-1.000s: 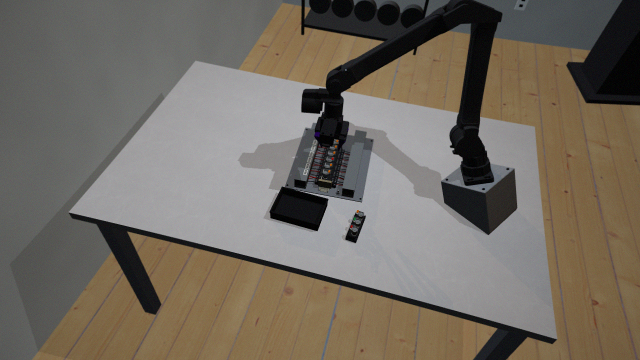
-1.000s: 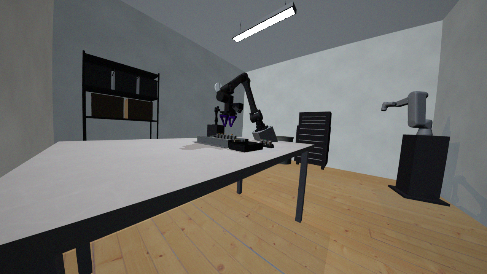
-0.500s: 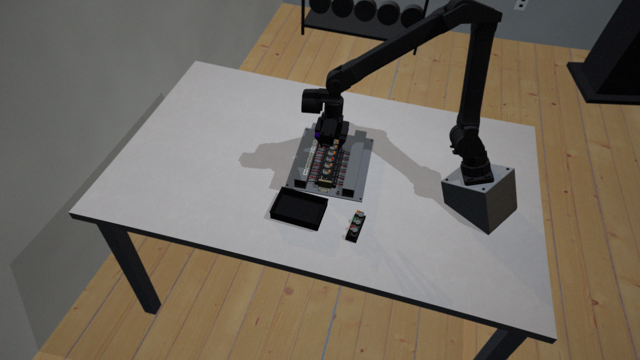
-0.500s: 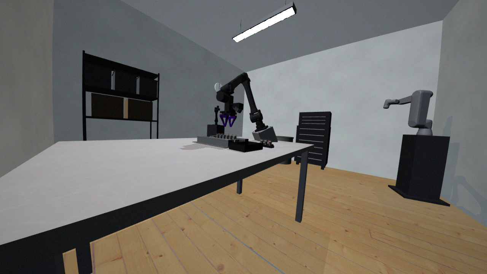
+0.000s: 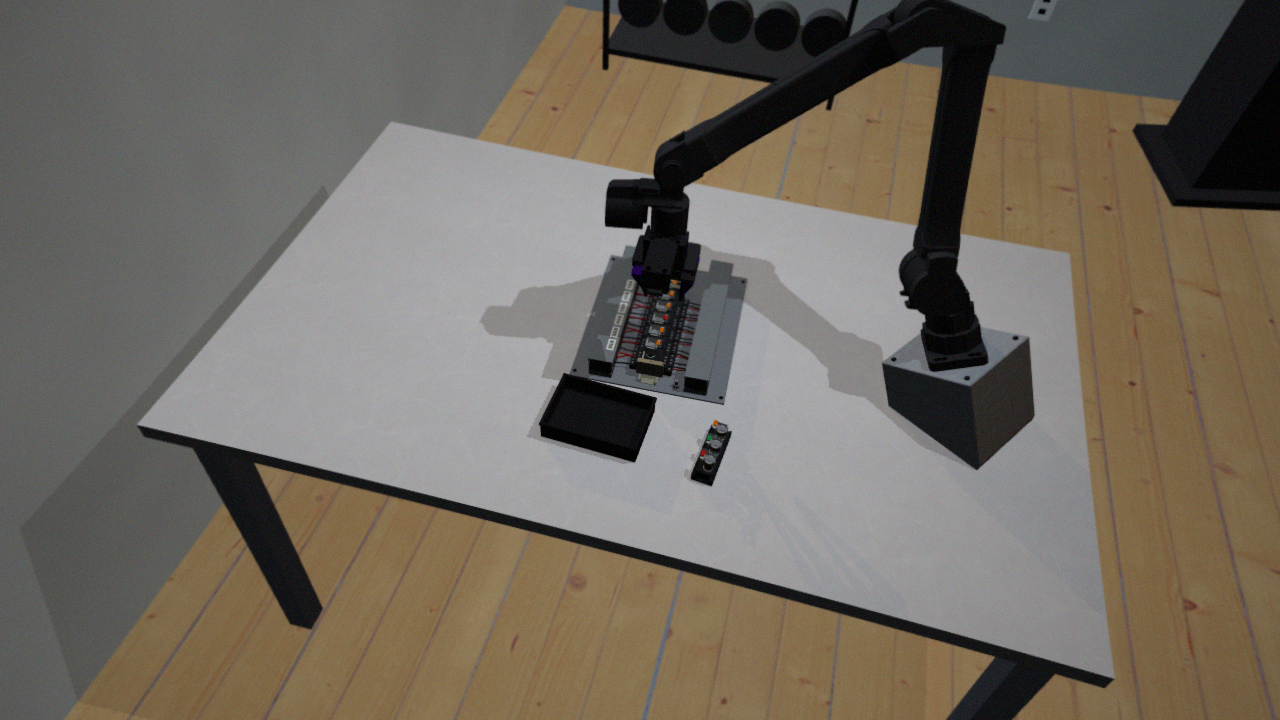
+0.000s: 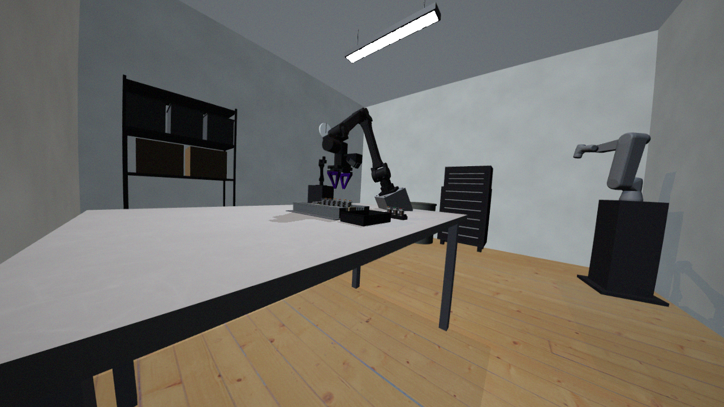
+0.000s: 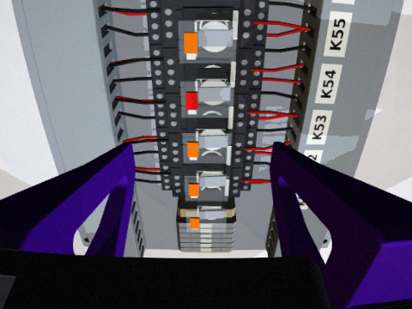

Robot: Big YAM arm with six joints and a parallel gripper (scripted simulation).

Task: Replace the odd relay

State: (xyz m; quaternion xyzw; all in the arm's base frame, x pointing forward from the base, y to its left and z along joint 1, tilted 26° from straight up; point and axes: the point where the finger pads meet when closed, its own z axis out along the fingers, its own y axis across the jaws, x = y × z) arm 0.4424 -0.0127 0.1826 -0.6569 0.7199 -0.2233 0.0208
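My hand is 12 cm above the grey panel, 5 cm to the left of it and 1 cm past it.
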